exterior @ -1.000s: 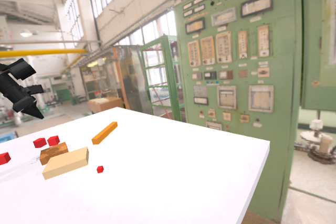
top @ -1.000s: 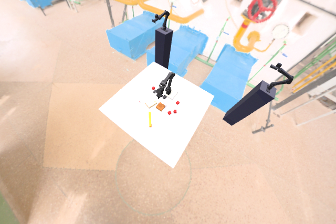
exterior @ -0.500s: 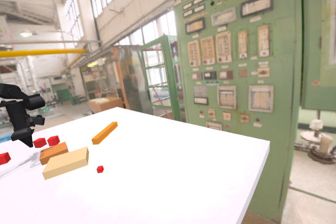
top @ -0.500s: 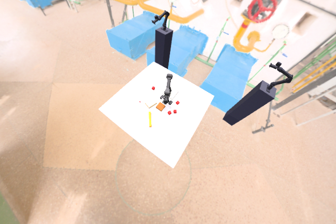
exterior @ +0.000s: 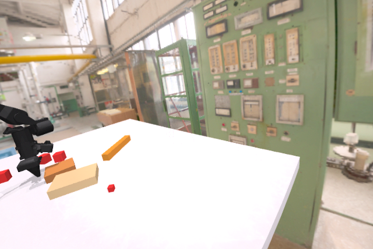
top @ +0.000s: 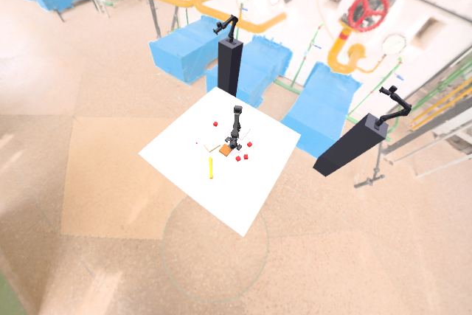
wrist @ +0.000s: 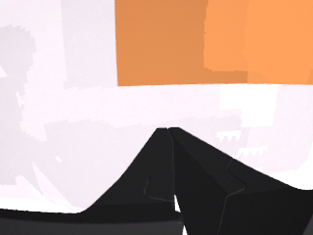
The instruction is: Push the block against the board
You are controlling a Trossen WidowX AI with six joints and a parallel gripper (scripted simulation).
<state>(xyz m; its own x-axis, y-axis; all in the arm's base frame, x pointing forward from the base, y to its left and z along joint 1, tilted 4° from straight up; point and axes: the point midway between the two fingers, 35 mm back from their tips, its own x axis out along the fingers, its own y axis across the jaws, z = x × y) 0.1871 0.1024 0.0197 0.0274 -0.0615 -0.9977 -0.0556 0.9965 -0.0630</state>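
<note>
My gripper tip is now 80 mm short of the square block, 30 mm to the left of it and 10 mm below it. Also, from my gripper tip: long orange-yellow bar: 330 mm ahead, 10 mm to the right, 10 mm above; then tan board: 180 mm to the right, 130 mm ahead, 10 mm above.
</note>
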